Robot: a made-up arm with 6 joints. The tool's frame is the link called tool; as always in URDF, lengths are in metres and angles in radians. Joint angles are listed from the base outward. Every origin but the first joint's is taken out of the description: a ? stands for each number. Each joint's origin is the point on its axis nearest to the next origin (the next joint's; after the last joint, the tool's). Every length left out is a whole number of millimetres.
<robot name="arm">
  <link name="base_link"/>
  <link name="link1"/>
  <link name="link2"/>
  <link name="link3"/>
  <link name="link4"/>
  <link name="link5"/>
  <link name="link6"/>
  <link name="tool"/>
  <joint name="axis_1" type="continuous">
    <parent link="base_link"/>
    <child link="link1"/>
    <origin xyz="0 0 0.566" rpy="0 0 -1.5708"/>
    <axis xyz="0 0 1"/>
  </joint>
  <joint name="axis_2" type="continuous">
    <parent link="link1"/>
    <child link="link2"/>
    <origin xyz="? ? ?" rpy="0 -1.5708 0"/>
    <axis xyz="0 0 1"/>
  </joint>
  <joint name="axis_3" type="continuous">
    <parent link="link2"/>
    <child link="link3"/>
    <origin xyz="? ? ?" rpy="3.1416 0 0"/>
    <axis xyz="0 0 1"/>
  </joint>
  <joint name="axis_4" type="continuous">
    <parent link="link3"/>
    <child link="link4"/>
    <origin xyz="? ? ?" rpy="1.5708 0 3.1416"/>
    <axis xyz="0 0 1"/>
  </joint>
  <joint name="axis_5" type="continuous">
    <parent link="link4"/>
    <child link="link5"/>
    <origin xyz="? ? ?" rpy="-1.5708 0 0"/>
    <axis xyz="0 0 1"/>
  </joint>
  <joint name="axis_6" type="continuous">
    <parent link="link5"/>
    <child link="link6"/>
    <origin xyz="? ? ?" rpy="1.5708 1.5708 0"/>
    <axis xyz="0 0 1"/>
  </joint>
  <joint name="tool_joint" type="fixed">
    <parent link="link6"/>
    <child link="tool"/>
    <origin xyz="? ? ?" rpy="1.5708 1.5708 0"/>
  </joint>
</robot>
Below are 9 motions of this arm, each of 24 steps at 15 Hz.
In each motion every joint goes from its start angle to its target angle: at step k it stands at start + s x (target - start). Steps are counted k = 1, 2, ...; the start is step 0. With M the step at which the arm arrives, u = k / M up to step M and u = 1 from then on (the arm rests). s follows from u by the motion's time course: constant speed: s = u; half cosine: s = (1 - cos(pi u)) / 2; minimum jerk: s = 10 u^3 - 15 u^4 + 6 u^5.
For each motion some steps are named. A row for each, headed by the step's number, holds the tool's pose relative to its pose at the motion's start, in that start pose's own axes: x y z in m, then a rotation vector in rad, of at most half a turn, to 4 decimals.
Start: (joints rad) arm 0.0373 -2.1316 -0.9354 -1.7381 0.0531 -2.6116
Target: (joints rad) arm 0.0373 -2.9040 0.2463 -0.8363 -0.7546 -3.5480
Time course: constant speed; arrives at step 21
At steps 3, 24:
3: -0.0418 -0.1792 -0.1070 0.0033 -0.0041 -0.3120
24: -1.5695 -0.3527 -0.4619 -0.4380 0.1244 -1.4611

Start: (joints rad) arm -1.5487 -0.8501 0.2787 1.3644 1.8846 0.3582
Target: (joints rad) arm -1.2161 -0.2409 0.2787 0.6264 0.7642 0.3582
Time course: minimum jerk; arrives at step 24
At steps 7, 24:
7: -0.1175 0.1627 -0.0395 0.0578 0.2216 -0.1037
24: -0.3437 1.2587 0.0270 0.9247 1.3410 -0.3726

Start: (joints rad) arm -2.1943 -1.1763 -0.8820 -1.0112 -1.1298 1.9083
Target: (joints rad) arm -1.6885 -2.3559 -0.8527 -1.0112 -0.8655 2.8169
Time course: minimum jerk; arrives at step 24
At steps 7, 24:
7: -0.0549 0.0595 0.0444 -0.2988 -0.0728 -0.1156
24: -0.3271 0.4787 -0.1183 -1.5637 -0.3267 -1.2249

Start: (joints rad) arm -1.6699 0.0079 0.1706 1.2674 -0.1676 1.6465
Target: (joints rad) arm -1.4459 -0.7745 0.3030 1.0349 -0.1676 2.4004
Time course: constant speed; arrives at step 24
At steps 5, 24:
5: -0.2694 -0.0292 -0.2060 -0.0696 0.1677 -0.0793
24: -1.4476 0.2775 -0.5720 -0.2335 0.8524 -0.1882

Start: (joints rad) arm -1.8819 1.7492 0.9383 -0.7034 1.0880 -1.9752
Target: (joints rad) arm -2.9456 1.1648 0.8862 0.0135 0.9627 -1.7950
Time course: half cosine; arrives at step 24
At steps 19, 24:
19: 0.5080 2.1380 0.3502 -0.6893 -0.0304 0.6403
24: 0.4073 2.4007 0.3637 -0.8102 -0.0677 0.6945

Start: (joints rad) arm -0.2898 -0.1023 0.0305 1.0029 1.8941 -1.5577
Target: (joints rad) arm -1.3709 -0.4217 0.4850 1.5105 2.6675 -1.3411
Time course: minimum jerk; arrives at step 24
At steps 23, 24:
23: 0.7556 0.6816 0.5239 -0.2836 1.3657 0.0898
24: 0.7564 0.6817 0.5236 -0.2831 1.3666 0.0897

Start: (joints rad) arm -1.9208 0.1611 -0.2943 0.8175 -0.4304 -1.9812
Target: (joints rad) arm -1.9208 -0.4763 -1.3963 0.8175 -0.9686 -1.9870
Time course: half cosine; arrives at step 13
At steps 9, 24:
9: -0.2577 -0.8133 -0.2175 -0.1572 -0.0699 -0.6992
24: -0.3124 -1.0675 -0.2943 -0.2186 -0.0978 -0.8859

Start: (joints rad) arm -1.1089 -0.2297 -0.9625 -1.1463 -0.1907 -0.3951
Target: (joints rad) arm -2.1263 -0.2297 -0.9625 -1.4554 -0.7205 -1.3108
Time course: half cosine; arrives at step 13
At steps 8, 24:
8: -0.1142 -0.1139 0.1585 1.2915 -0.0570 0.1706
24: -0.1797 -0.1805 0.1982 1.8489 0.0103 0.3927

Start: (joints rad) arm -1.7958 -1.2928 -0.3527 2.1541 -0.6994 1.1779
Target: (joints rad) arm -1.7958 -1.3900 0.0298 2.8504 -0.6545 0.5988
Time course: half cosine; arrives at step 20
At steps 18, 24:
18: -0.1478 0.0909 -0.3828 0.2016 0.7098 -0.1363
24: -0.1520 0.0947 -0.3908 0.2037 0.7259 -0.1407

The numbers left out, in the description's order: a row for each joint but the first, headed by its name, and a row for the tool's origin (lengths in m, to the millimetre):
axis_2: 0 0 0
axis_3: 1.194 0 0
axis_4: 0 -1.122 0
axis_5: 0 0.268 0
axis_6: 0 0 0
tool: 0 0 0

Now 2 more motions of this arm.
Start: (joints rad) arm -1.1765 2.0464 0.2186 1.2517 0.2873 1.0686
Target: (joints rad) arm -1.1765 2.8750 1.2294 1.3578 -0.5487 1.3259
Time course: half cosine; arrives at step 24
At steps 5, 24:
5: 0.0902 0.0247 -0.0077 -0.0415 0.0508 0.0642
24: 0.6552 0.4194 0.1718 -0.3272 0.4684 0.6634

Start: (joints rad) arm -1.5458 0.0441 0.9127 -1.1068 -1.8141 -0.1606
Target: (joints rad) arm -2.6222 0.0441 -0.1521 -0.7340 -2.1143 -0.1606
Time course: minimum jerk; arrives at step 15
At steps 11, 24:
11: -0.4375 -0.8527 -1.0340 1.3985 -0.0332 -0.1588
24: -0.4292 -0.8604 -1.2502 1.5718 -0.0471 -0.0708

